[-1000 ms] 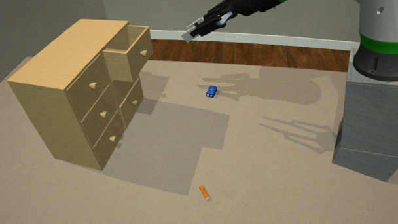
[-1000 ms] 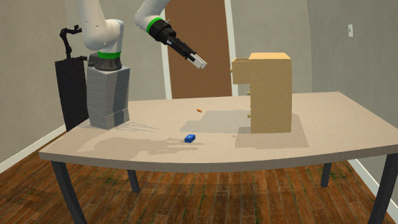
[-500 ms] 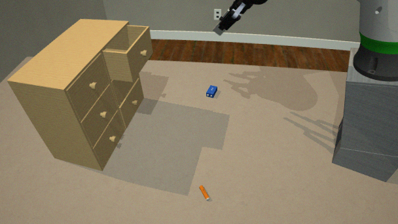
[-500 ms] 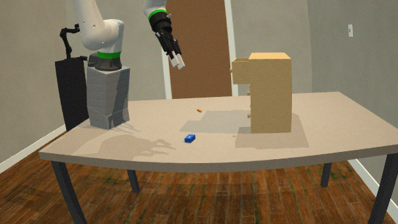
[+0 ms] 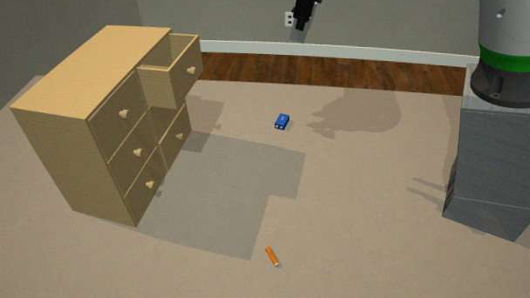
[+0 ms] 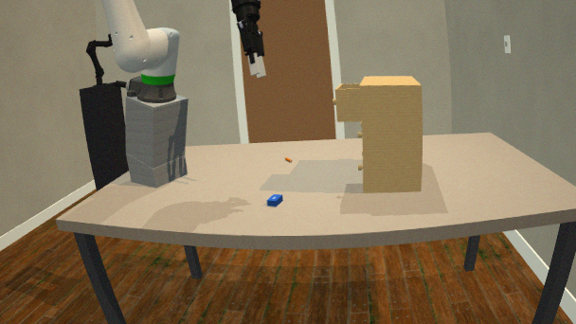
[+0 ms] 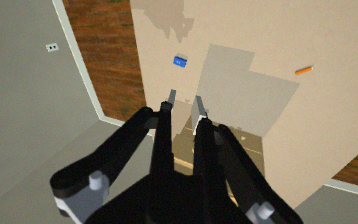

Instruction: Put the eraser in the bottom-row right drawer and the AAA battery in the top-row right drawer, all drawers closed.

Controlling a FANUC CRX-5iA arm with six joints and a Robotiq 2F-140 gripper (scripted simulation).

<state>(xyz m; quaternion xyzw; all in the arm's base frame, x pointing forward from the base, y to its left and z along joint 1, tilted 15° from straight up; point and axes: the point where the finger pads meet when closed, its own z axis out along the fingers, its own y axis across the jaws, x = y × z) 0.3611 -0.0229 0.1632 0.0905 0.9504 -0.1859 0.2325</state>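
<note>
Now: the orange AAA battery 370 mm below my hand, 260 mm to the left of it and 20 mm ahead of it. The rest, counted from my hand: white eraser 420 mm ahead, 360 mm below, 50 mm to the left; then small blue block 360 mm below, 140 mm to the right, 60 mm ahead.
</note>
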